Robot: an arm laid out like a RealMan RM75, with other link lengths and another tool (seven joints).
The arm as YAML. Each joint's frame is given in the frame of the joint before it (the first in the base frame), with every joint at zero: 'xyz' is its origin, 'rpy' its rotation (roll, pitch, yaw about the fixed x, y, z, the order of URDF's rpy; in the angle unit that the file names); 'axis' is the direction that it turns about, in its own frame. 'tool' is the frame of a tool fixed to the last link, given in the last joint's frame.
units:
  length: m
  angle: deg
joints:
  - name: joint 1
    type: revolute
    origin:
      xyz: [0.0, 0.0, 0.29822]
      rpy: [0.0, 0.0, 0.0]
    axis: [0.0, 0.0, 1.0]
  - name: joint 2
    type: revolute
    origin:
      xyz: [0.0, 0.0, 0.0]
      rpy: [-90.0, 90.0, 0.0]
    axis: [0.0, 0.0, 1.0]
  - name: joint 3
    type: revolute
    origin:
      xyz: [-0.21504, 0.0, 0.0]
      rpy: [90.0, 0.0, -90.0]
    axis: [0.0, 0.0, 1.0]
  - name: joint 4
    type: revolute
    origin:
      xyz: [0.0, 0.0, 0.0]
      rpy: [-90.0, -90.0, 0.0]
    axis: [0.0, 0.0, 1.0]
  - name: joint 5
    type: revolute
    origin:
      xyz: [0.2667, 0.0, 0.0]
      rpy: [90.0, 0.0, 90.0]
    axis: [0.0, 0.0, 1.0]
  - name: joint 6
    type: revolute
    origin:
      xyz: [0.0, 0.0, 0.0]
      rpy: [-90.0, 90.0, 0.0]
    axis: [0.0, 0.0, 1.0]
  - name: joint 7
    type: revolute
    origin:
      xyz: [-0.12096, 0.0, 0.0]
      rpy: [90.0, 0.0, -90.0]
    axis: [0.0, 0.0, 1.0]
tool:
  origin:
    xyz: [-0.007, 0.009, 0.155]
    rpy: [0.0, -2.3, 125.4]
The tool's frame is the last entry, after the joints.
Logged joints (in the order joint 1, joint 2, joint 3, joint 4, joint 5, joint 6, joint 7), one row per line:
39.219 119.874 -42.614 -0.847 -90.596 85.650 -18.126
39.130 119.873 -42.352 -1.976 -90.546 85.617 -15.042
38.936 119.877 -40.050 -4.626 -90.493 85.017 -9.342
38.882 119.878 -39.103 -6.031 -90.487 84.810 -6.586
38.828 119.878 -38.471 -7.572 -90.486 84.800 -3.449
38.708 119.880 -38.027 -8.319 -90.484 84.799 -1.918
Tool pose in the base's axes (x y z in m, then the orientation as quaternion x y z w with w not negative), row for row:
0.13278 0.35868 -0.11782 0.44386 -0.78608 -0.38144 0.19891
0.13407 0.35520 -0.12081 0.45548 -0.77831 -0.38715 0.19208
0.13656 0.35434 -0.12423 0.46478 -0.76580 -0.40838 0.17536
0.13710 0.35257 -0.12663 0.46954 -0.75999 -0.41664 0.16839
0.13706 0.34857 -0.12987 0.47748 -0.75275 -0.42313 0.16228
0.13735 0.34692 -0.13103 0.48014 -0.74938 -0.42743 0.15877
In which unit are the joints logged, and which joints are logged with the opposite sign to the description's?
The joints are logged in degrees. Opposite sign: joint 4, joint 6, joint 7.
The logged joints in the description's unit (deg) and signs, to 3 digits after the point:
39.219 119.874 -42.614 0.847 -90.596 -85.650 18.126
39.130 119.873 -42.352 1.976 -90.546 -85.617 15.042
38.936 119.877 -40.050 4.626 -90.493 -85.017 9.342
38.882 119.878 -39.103 6.031 -90.487 -84.810 6.586
38.828 119.878 -38.471 7.572 -90.486 -84.800 3.449
38.708 119.880 -38.027 8.319 -90.484 -84.799 1.918

